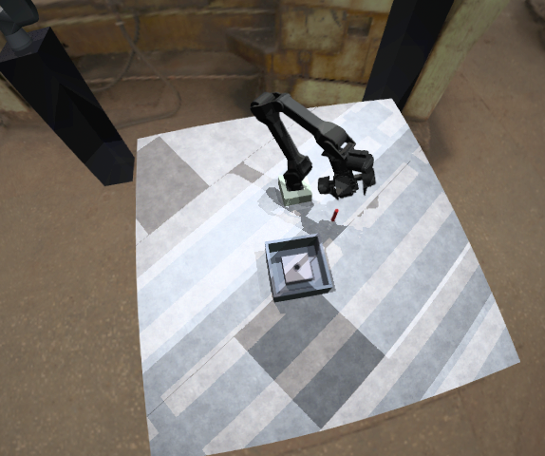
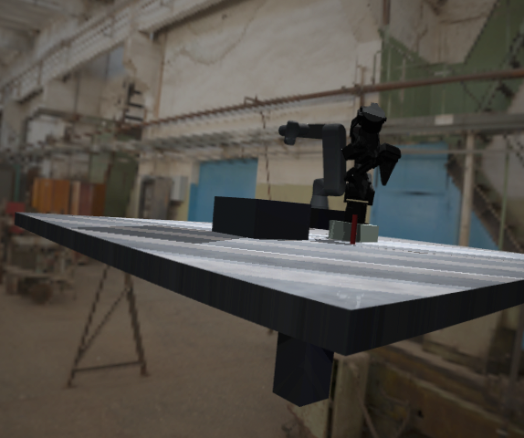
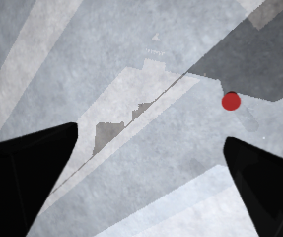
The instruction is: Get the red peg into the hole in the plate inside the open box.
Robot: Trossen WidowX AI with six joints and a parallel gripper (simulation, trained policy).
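Now: gripper tip 100 mm above the red peg, 40 mm to the left of it and 10 mm short of it. Also, from my gripper tip: pale plate (230 mm to the right, 190 mm ahead, 100 mm below); box (230 mm to the right, 190 mm ahead, 120 mm below).
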